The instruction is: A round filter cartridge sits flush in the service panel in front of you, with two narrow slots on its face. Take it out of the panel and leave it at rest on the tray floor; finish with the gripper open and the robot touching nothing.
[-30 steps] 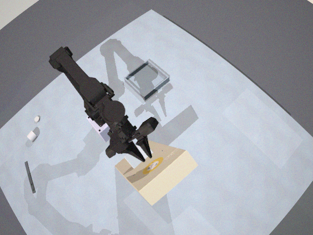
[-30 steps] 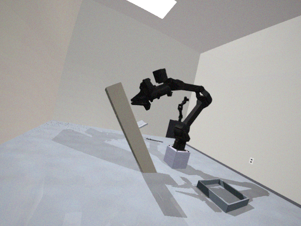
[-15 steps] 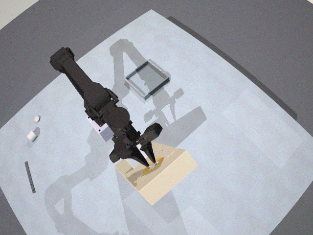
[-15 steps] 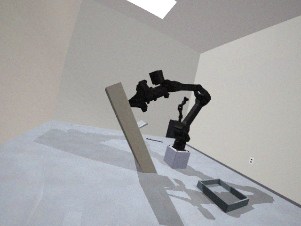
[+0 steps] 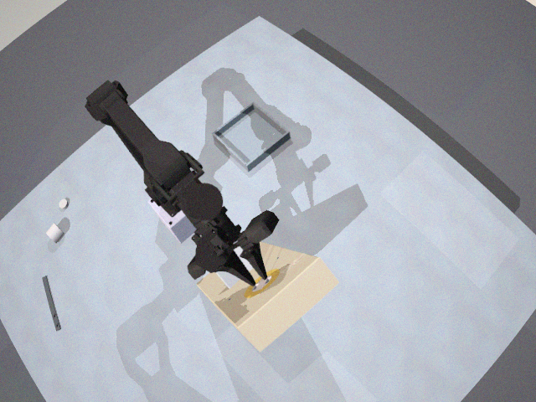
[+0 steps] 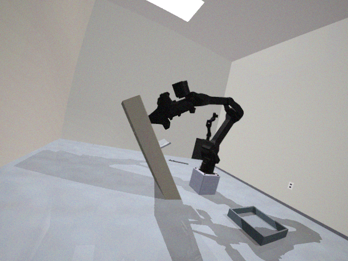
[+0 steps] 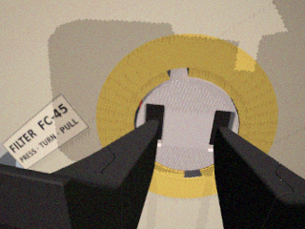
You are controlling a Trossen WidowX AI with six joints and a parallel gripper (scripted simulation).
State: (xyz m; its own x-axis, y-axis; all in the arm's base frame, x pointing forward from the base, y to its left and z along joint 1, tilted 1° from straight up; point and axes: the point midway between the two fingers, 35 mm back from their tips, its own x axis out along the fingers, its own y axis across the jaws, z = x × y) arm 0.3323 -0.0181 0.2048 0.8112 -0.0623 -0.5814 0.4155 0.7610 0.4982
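Now: gripper tip 20 mm short of the round filter cartridge and 10 mm above it. From my gripper tip the other things lie so: tray: 400 mm behind, 310 mm to the left, 280 mm below.
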